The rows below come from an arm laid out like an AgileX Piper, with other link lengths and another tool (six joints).
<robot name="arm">
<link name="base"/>
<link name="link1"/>
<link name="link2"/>
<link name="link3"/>
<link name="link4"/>
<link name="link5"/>
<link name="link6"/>
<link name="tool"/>
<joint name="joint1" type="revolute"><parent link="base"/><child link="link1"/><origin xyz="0 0 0.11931" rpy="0 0 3.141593"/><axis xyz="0 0 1"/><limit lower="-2.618" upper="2.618"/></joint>
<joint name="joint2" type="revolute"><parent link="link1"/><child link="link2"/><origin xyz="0 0 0" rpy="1.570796 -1.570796 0"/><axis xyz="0 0 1"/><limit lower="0" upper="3.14"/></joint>
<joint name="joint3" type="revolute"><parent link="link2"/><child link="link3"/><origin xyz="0.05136 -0.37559 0" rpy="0 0 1.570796"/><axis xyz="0 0 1"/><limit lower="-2.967" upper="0"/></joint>
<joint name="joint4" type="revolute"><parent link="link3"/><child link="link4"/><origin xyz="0.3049 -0.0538 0" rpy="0.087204 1.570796 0"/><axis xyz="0 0 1"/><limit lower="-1.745" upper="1.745"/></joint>
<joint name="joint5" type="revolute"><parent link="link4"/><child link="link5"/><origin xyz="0 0 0" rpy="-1.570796 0 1.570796"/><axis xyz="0 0 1"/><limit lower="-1.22" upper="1.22"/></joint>
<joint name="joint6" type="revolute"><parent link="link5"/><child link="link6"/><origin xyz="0 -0.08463 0" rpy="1.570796 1.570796 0"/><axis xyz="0 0 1"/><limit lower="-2.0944" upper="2.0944"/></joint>
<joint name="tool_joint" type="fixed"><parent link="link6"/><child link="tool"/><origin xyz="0.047 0.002 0.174" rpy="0 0.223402 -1.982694"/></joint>
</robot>
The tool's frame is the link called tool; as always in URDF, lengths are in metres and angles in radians.
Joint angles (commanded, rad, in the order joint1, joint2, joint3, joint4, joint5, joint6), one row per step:
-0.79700, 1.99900, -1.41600, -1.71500, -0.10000, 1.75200
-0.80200, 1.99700, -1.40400, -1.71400, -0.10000, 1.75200
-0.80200, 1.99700, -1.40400, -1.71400, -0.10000, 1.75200
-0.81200, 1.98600, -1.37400, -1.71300, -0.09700, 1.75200
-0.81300, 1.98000, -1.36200, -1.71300, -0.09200, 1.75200
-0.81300, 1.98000, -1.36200, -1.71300, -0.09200, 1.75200
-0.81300, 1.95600, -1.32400, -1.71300, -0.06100, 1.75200
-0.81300, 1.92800, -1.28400, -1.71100, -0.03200, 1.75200
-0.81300, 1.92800, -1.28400, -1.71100, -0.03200, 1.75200
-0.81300, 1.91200, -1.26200, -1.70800, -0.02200, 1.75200
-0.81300, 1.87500, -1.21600, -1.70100, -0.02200, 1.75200
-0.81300, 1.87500, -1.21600, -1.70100, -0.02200, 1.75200
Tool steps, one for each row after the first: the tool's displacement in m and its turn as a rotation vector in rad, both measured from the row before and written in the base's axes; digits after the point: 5 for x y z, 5 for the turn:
-0.00486, -0.00009, -0.00471, 0.00778, 0.00634, -0.00548
0.00000, 0.00000, 0.00000, 0.00000, 0.00000, 0.00000
-0.01173, 0.00092, -0.00730, 0.01300, 0.01328, -0.01308
-0.00391, 0.00123, -0.00162, 0.00213, 0.00545, -0.00528
0.00000, 0.00000, 0.00000, 0.00000, 0.00000, 0.00000
-0.01392, 0.00304, -0.00097, -0.00383, 0.01802, -0.02636
-0.01432, 0.00427, 0.00056, -0.00341, 0.01512, -0.02551
0.00000, 0.00000, 0.00000, 0.00000, 0.00000, 0.00000
-0.00685, 0.00352, 0.00028, 0.00149, 0.00515, -0.00999
-0.01050, 0.01114, 0.00155, 0.01059, 0.00190, -0.00376
0.00000, 0.00000, 0.00000, 0.00000, 0.00000, 0.00000

